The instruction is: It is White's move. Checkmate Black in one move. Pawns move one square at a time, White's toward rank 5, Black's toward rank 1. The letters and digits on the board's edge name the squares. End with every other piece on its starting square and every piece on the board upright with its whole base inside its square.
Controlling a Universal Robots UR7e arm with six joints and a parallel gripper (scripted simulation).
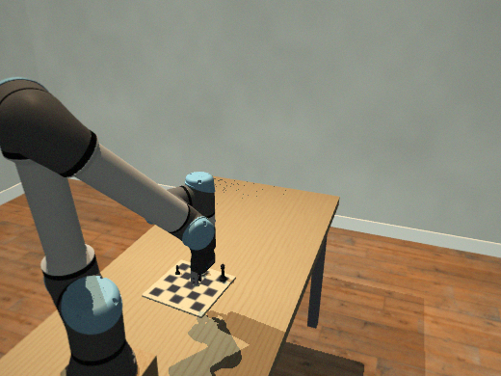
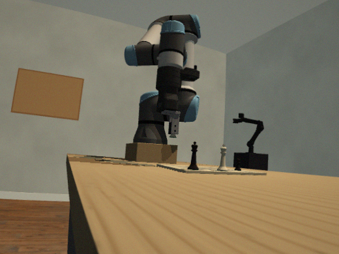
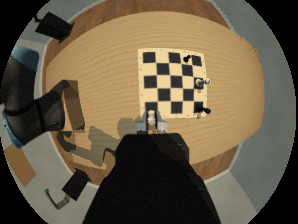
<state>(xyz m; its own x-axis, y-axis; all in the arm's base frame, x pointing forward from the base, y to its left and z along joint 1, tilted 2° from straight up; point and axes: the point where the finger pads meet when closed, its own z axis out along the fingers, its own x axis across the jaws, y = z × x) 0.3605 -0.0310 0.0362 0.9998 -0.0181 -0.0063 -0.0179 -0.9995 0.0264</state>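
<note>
My hand is 110 mm above the chessboard, 80 mm short of it and 70 mm to the right of it. Also, from my hand: short white piece 10 mm below; tall white piece 150 mm ahead, 80 mm below, 70 mm to the left; tall black piece 150 mm ahead, 80 mm below.
</note>
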